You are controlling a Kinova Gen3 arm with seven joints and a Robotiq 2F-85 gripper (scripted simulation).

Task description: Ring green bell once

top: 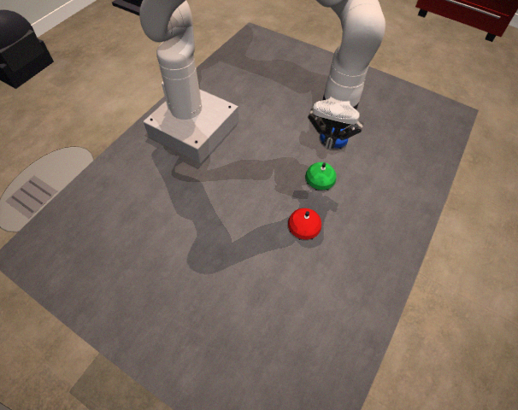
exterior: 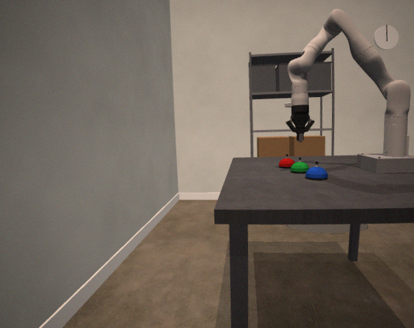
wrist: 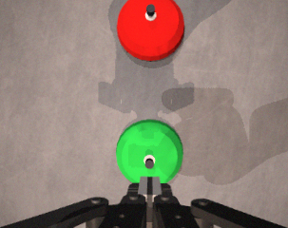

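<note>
Right now the green bell is 11 cm below my hand. Also, from my hand: red bell: 4 cm ahead, 15 cm to the right, 11 cm below; blue bell: 4 cm behind, 15 cm to the left, 11 cm below.
</note>
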